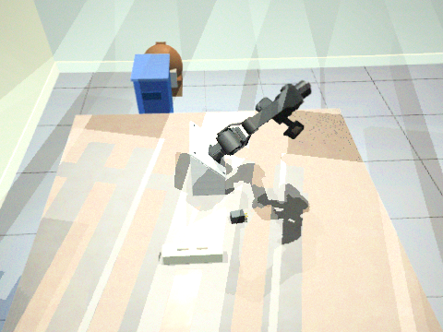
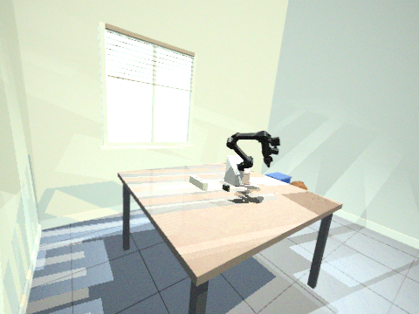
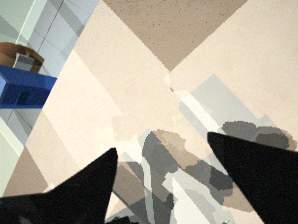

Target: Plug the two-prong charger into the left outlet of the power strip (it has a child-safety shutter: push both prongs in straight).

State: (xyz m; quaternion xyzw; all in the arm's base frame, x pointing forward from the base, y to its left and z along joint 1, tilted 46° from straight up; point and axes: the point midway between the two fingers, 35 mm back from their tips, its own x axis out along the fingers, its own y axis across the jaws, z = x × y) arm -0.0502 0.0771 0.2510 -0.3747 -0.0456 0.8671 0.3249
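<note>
My gripper tip is 28 cm short of the dark charger, 20 cm above it and 11 cm to the left of it.
</note>
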